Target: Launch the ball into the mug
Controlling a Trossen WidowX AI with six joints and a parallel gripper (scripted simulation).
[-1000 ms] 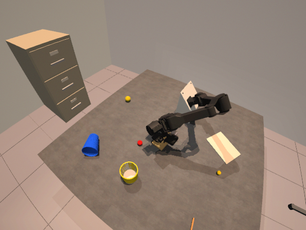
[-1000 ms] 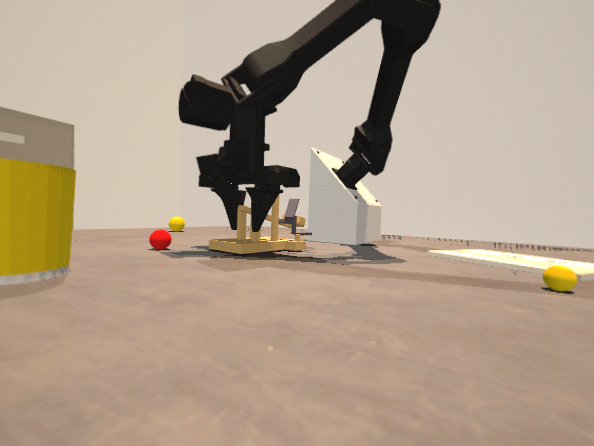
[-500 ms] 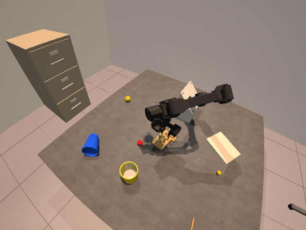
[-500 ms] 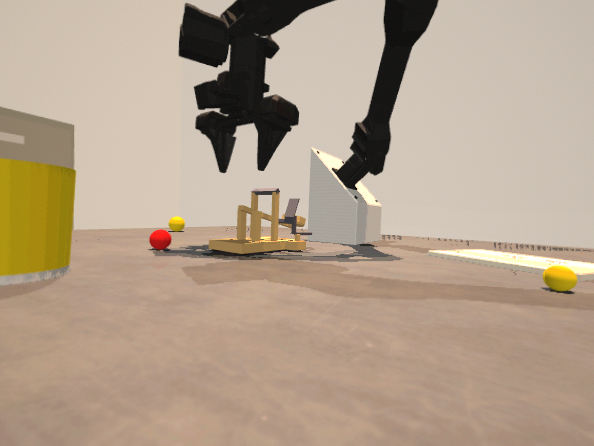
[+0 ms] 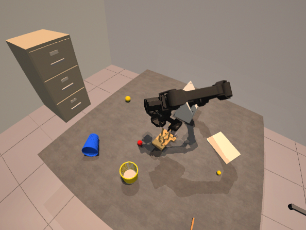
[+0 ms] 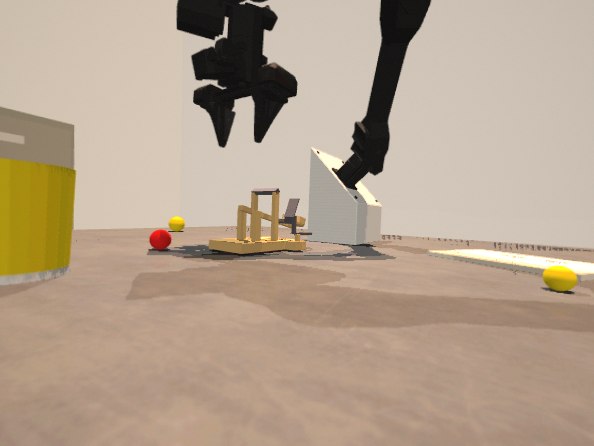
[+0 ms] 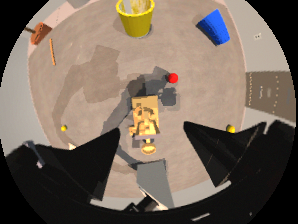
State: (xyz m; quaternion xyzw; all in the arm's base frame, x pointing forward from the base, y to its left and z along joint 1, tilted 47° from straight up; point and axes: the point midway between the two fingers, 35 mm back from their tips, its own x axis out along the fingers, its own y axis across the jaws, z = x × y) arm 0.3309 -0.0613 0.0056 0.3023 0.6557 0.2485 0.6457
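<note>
Right now my gripper tip is 160 mm above the red ball, 100 mm to the left of it and 70 mm short of it. From my gripper tip the other things lie so: yellow mug: 270 mm ahead, 150 mm below, 10 mm to the right; small yellow ball: 410 mm to the left, 160 mm below, 30 mm behind; wooden catapult: 120 mm below, 80 mm behind, 30 mm to the left.
</note>
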